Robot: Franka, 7 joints.
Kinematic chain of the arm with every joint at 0, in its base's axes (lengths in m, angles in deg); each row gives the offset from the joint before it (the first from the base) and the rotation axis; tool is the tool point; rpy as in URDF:
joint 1: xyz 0 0 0.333 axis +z
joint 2: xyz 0 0 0 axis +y
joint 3: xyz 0 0 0.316 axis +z
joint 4: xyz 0.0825 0 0 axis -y
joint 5: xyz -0.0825 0 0.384 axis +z
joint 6: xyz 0 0 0 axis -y
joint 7: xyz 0.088 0 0 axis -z
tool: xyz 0 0 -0.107 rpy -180 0 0
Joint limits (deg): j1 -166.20..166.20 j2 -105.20..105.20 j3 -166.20..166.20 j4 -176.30..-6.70 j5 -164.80..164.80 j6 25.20..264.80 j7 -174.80..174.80
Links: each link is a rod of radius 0.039 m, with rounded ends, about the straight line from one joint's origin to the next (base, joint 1, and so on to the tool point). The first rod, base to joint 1, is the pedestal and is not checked.
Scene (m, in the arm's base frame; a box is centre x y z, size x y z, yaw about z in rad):
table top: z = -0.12
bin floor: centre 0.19 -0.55 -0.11 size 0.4 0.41 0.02 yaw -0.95
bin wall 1: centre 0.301 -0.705 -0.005 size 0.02 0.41 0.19 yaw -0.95
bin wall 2: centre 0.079 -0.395 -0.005 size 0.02 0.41 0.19 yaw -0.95
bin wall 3: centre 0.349 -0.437 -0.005 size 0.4 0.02 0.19 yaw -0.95
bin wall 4: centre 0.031 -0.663 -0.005 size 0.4 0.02 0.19 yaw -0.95
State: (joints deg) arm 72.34 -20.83 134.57 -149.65 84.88 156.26 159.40
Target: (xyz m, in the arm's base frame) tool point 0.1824 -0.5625 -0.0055
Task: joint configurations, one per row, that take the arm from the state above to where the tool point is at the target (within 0.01 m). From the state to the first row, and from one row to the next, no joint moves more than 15 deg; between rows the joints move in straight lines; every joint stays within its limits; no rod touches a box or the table.
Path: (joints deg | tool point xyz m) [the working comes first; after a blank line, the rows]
Joints at the target: 122.88 -57.59 166.20 -100.68 83.93 143.30 159.40
Straight joint move there: touches bin wall 2, bin wall 4.

1: 85.44 -22.78 141.89 -141.45 84.75 153.19 159.40 | -0.3393 -0.2854 0.1622
2: 98.54 -24.74 149.22 -133.25 84.62 150.11 159.40 | -0.2225 -0.4416 0.1701
3: 111.65 -26.69 156.54 -125.05 84.49 147.04 159.40 | -0.0389 -0.5425 0.1821
4: 124.75 -28.65 163.87 -116.85 84.36 143.96 159.40 | 0.1825 -0.5625 0.1997
5: 123.81 -43.12 165.03 -108.76 84.14 143.63 159.40 | 0.1869 -0.5722 0.1011
6: 122.88 -57.59 166.20 -100.68 83.93 143.30 159.40 | 0.1824 -0.5625 -0.0055

